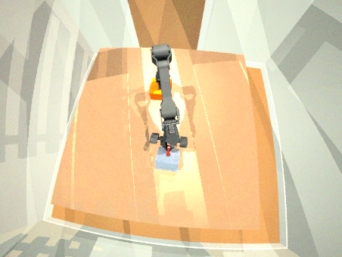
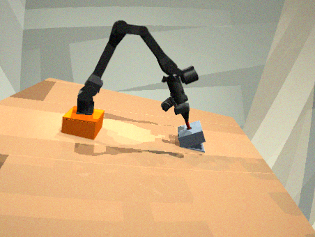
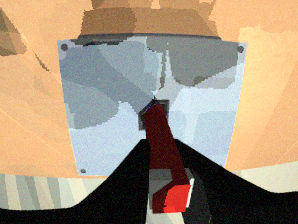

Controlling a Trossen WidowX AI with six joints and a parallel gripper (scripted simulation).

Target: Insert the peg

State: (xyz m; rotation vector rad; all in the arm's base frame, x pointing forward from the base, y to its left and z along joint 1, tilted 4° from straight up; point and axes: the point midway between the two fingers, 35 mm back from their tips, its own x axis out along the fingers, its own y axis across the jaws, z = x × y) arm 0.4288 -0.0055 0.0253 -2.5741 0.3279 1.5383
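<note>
The grey sloped panel is 30 mm ahead of my gripper tip, 10 mm to the right of it and 60 mm below it. Round my gripper tip: dark red peg 10 mm behind, 10 mm above.
</note>
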